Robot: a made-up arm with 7 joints. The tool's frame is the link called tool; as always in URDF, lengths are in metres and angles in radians. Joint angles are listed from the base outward. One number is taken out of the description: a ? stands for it. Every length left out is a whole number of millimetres.
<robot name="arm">
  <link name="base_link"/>
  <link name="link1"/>
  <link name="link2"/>
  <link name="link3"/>
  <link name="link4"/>
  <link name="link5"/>
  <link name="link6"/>
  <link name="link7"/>
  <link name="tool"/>
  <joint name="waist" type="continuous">
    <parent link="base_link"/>
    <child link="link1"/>
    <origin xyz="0 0 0" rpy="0 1.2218 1.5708"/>
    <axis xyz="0 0 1"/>
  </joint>
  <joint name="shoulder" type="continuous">
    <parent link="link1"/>
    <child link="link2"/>
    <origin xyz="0 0 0" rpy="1.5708 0 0"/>
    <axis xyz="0 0 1"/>
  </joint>
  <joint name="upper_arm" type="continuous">
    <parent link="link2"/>
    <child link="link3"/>
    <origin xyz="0.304 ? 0" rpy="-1.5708 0 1.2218"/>
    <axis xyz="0 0 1"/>
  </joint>
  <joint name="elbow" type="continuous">
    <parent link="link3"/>
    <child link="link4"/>
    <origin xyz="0 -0.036 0" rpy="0 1.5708 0"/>
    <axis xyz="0 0 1"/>
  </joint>
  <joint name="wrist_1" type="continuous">
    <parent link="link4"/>
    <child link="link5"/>
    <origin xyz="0.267 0.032 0" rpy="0 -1.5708 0"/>
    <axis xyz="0 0 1"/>
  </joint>
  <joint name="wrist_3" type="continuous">
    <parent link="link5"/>
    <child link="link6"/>
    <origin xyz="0 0 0" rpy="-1.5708 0 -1.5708"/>
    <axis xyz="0 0 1"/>
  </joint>
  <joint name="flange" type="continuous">
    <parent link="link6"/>
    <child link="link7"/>
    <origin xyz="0 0 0" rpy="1.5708 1.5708 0"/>
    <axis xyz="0 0 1"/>
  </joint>
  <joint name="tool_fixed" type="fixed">
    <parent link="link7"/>
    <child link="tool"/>
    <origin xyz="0 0 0" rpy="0 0 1.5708"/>
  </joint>
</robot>
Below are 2 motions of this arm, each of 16 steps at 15 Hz.
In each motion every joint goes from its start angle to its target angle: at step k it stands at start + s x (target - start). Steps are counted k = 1, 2, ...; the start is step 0. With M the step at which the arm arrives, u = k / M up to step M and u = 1 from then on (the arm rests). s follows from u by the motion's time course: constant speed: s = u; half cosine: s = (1 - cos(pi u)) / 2; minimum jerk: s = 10 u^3 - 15 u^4 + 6 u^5.
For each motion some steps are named. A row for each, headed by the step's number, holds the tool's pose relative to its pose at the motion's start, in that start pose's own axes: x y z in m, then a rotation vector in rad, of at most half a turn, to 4 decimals.
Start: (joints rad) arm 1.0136 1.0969 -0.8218 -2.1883 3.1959 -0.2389 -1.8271
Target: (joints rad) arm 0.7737 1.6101 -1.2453 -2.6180 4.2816 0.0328 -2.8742
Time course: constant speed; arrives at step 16
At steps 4, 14, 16:
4: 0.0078 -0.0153 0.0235 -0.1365 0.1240 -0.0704
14: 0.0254 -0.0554 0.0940 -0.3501 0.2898 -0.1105
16: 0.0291 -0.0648 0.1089 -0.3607 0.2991 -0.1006

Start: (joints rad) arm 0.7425 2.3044 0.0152 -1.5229 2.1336 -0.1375 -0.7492
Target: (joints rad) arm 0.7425 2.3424 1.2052 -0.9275 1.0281 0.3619 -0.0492
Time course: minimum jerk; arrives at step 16
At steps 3, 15, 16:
3: 0.0164 0.0110 -0.0011 0.0186 -0.0375 -0.0170
15: 0.2216 0.2008 0.1686 0.7480 -0.4192 0.1513
16: 0.2217 0.2011 0.1692 0.7500 -0.4196 0.1532

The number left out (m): -0.111
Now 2 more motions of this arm.
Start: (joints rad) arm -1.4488 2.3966 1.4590 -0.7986 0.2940 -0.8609 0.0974
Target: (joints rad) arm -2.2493 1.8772 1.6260 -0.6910 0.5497 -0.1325 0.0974
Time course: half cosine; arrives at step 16
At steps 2, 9, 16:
2: 0.0006 0.0158 0.0096 0.0478 0.0379 -0.0120
9: 0.0366 0.1684 0.1981 0.8085 0.5166 0.0119
16: 0.0683 0.1696 0.3499 1.3626 0.7321 0.2789

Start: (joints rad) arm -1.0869 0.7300 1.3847 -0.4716 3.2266 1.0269 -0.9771
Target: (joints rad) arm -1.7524 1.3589 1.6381 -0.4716 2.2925 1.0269 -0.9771
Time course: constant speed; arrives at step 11
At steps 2, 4, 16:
2: -0.0491 0.0005 -0.0709 -0.0776 0.1181 0.0087
4: -0.0948 -0.0146 -0.1383 -0.1678 0.2151 0.0006
16: -0.1876 -0.1652 -0.3211 -0.5139 0.3573 -0.1411

